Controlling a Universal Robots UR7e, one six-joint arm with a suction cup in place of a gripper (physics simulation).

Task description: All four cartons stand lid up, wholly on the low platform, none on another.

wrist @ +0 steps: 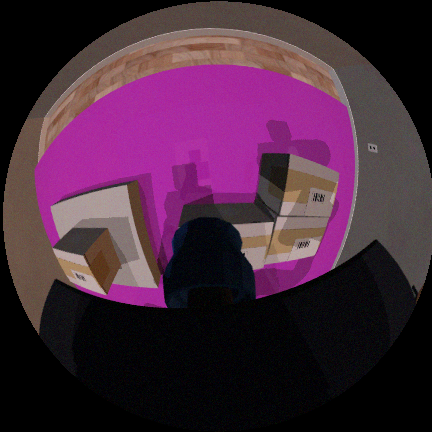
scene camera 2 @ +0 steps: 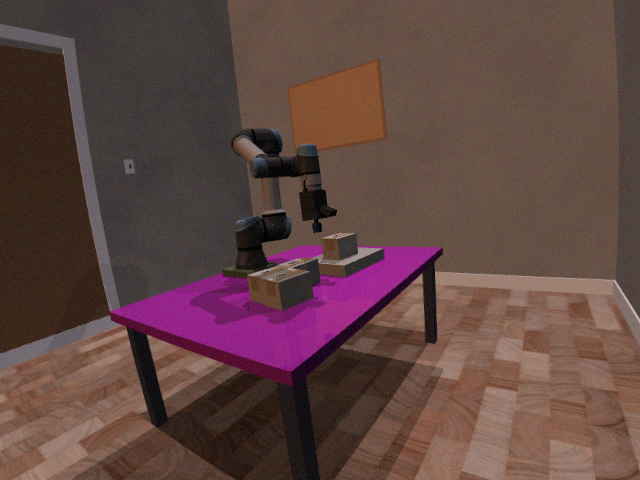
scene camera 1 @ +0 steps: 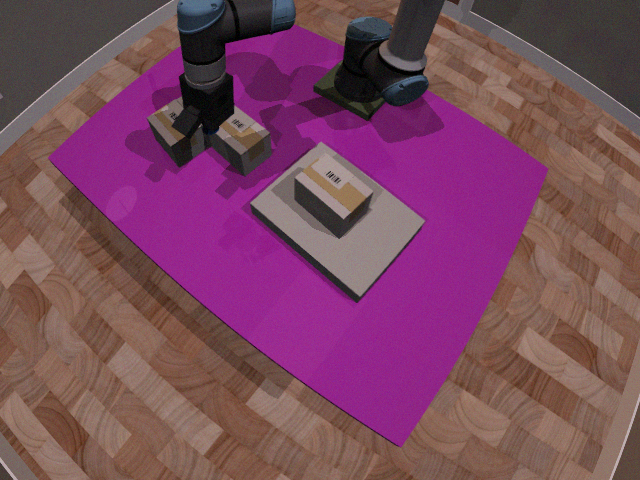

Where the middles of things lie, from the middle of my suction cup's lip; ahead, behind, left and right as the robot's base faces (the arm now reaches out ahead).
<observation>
Right now the low grey platform [scene camera 1: 354, 262] is 70 mm behind my suction cup, 290 mm to the left of it and 190 mm below it.
</observation>
